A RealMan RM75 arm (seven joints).
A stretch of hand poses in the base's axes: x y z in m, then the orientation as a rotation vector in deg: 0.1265, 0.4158, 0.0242, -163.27, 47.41, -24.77; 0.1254, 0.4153, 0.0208, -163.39, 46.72, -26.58; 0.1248, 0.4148, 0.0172, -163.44, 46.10, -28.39; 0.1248, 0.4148, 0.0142, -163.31, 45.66, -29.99; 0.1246, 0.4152, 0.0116, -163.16, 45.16, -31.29; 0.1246, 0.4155, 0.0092, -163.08, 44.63, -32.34; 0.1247, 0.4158, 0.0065, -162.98, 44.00, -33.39; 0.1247, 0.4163, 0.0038, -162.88, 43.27, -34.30; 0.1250, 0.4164, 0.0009, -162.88, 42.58, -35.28; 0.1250, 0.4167, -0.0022, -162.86, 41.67, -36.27; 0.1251, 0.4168, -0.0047, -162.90, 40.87, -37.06; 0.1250, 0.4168, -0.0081, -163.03, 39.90, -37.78; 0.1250, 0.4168, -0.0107, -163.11, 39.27, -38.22; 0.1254, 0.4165, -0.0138, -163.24, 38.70, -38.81; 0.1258, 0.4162, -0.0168, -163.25, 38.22, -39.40; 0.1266, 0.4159, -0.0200, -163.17, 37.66, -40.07; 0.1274, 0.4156, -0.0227, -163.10, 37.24, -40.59; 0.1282, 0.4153, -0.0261, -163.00, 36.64, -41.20; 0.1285, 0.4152, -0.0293, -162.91, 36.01, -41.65; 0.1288, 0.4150, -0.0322, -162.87, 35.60, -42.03; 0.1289, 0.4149, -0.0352, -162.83, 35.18, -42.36; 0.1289, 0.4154, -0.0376, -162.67, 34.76, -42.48
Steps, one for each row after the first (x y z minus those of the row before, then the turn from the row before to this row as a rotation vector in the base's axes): -0.0011, -0.0005, -0.0034, -0.58, -1.11, 0.34; -0.0006, -0.0005, -0.0036, -0.54, -1.12, 0.29; 0.0000, 0.0000, -0.0030, -0.35, -1.03, 0.18; -0.0002, 0.0004, -0.0026, -0.24, -0.87, 0.24; 0.0000, 0.0003, -0.0024, -0.22, -0.70, 0.27; 0.0001, 0.0003, -0.0027, -0.20, -0.71, 0.34; 0.0000, 0.0005, -0.0027, -0.15, -0.64, 0.42; 0.0003, 0.0001, -0.0029, -0.28, -0.64, 0.38; 0.0000, 0.0003, -0.0031, -0.25, -0.67, 0.53; 0.0001, 0.0001, -0.0025, -0.25, -0.52, 0.47; -0.0001, 0.0000, -0.0034, -0.31, -0.47, 0.59; 0.0000, 0.0000, -0.0026, -0.19, -0.29, 0.38; 0.0004, -0.0003, -0.0031, -0.29, -0.35, 0.32; 0.0004, -0.0003, -0.0030, -0.19, -0.38, 0.27; 0.0008, -0.0003, -0.0032, -0.14, -0.47, 0.32; 0.0008, -0.0003, -0.0027, -0.10, -0.36, 0.24; 0.0008, -0.0003, -0.0034, -0.11, -0.44, 0.35; 0.0003, -0.0001, -0.0032, -0.06, -0.35, 0.39; 0.0003, -0.0002, -0.0029, -0.09, -0.27, 0.24; 0.0001, -0.0001, -0.0030, -0.07, -0.24, 0.25; 0.0000, 0.0005, -0.0024, 0.11, -0.16, 0.29
